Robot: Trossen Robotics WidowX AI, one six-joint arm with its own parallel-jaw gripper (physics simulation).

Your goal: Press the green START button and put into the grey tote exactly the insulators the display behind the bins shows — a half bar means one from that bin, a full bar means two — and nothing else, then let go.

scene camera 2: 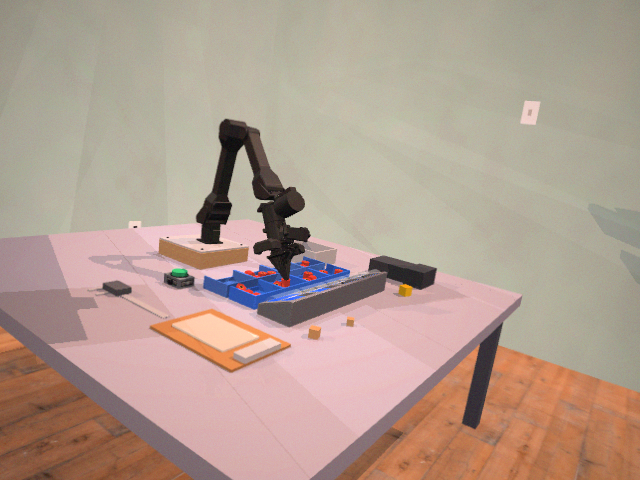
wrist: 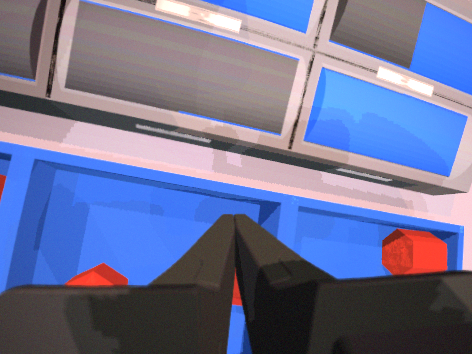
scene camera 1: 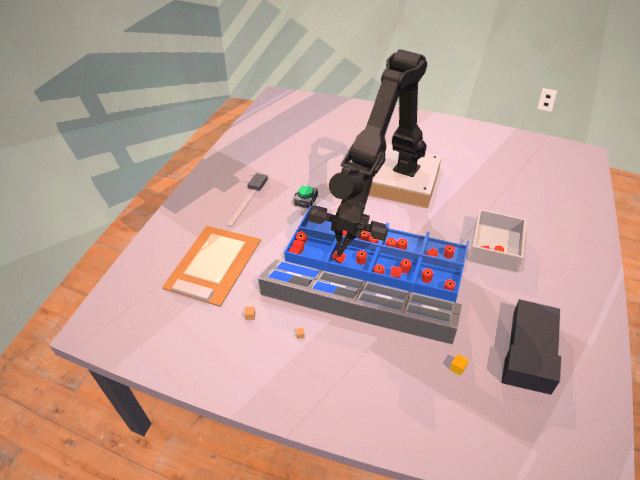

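Observation:
My gripper [scene camera 1: 339, 252] [scene camera 2: 286, 277] [wrist: 233, 225] is shut and empty, its tips low over the second bin from the left of the near row. A red insulator [scene camera 1: 338, 257] [scene camera 2: 285, 283] lies at the tips, partly hidden. The blue bins [scene camera 1: 310, 262] [scene camera 2: 244, 298] hold several more red insulators. The display [scene camera 1: 356, 310] [scene camera 2: 336, 304] shows one full blue bar and one half bar in the leftmost column, and a half bar in the second. The grey tote [scene camera 1: 493, 258] [scene camera 2: 326, 254] holds red insulators, partly hidden by its wall. The green START button [scene camera 1: 305, 191] [scene camera 2: 179, 272] stands left of the arm.
A black block [scene camera 1: 533, 343] [scene camera 2: 402, 271] stands right of the display. A yellow cube [scene camera 1: 459, 364] [scene camera 2: 405, 290] and two small orange cubes [scene camera 1: 249, 313] [scene camera 1: 299, 332] lie in front. An orange clipboard [scene camera 1: 174, 279] [scene camera 2: 231, 363] and a dark-ended strip [scene camera 1: 257, 181] [scene camera 2: 116, 287] lie left.

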